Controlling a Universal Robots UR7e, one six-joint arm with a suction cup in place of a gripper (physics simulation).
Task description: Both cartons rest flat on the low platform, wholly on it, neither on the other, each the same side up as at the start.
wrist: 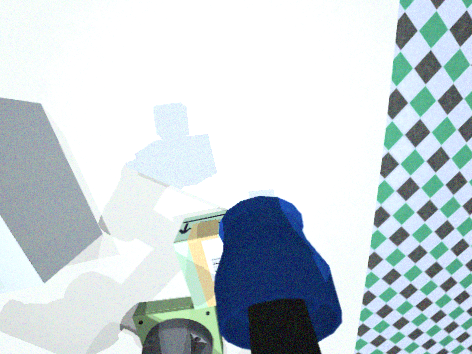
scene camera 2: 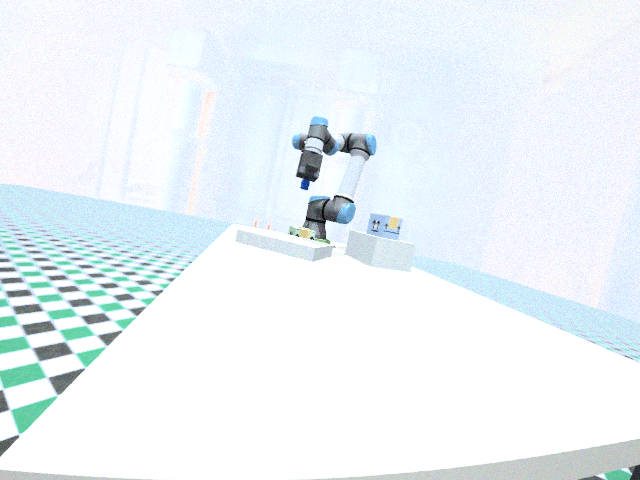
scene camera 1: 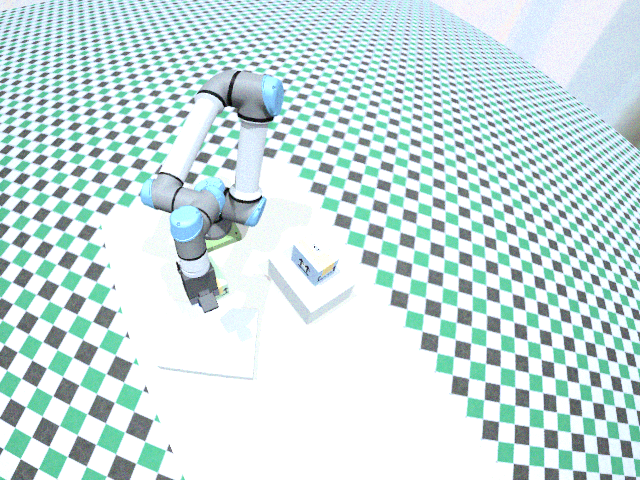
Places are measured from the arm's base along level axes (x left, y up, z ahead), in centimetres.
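Where they show: hand at its tool point: [wrist: 261, 231] [scene camera 2: 304, 188]; arm's base at its link origin: [wrist: 179, 343] [scene camera 1: 213, 224].
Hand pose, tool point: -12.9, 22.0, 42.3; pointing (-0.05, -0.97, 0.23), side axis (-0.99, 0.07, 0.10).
Note:
Each offset is from my tool point to the top centre of the thing, as dx, dy, dz.
The low platform @[-2.9, -20.7, +2.7] [scene camera 1: 206, 356] [scene camera 2: 279, 245] [wrist: 175, 160] is a thin white slab; its edges are partly washed out. The green carton @[+4.0, -17.2, -18.6] [scene camera 1: 222, 288] [scene camera 2: 301, 233] [wrist: 200, 250], with an orange band, lies flat, seemingly on the table just behind the platform; the arm and cup partly hide it in scene camera 1 and the wrist view. The blue carton @[+39.2, -3.8, -6.6] [scene camera 1: 315, 262] [scene camera 2: 385, 225] rests upright on a taller white block, its printed arrows up; it does not show in the wrist view. My gripper [scene camera 1: 195, 304] [scene camera 2: 305, 184] [wrist: 262, 215], a blue suction cup, is open, holds nothing and hangs well above the green carton.
The taller white block @[+38.6, -13.5, -5.2] [scene camera 1: 290, 290] [scene camera 2: 392, 253] [wrist: 45, 190] stands right of the low platform in scene camera 1. The arm's green base plate [scene camera 1: 224, 239] [wrist: 165, 305] is behind the green carton. The table's edge borders the checkered floor [wrist: 430, 150].

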